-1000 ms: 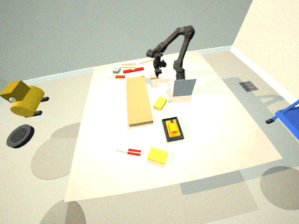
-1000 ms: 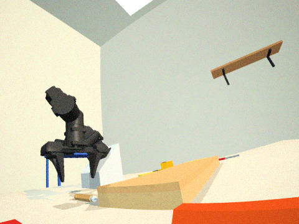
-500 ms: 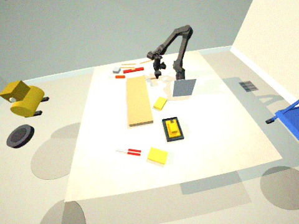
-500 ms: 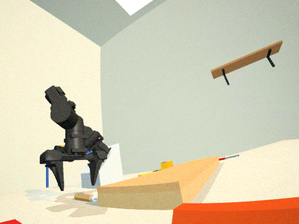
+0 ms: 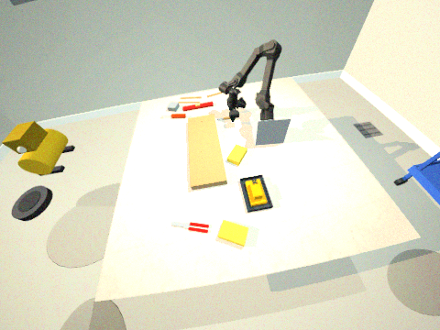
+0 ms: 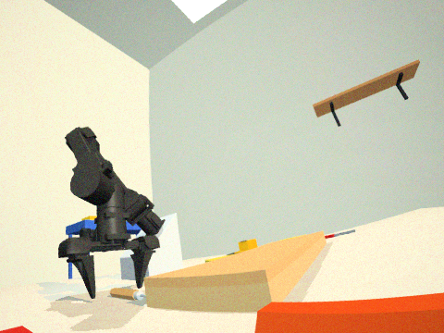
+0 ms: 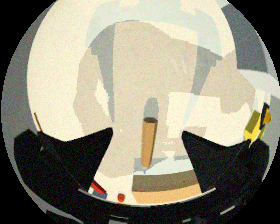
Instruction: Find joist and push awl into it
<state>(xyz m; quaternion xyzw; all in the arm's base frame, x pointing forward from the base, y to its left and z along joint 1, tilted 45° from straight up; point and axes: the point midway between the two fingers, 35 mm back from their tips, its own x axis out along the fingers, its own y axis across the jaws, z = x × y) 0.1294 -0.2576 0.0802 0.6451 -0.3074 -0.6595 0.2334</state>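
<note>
Now: gripper tip 60 mm short of the awl. The rest, counted from my gripper tip: yellow stud finder (550 mm to the left, 40 mm above, 10 mm ahead); then red level (220 mm ahead, 190 mm to the right, 10 mm above); then grey block (410 mm ahead, 240 mm to the right, 10 mm above).
</note>
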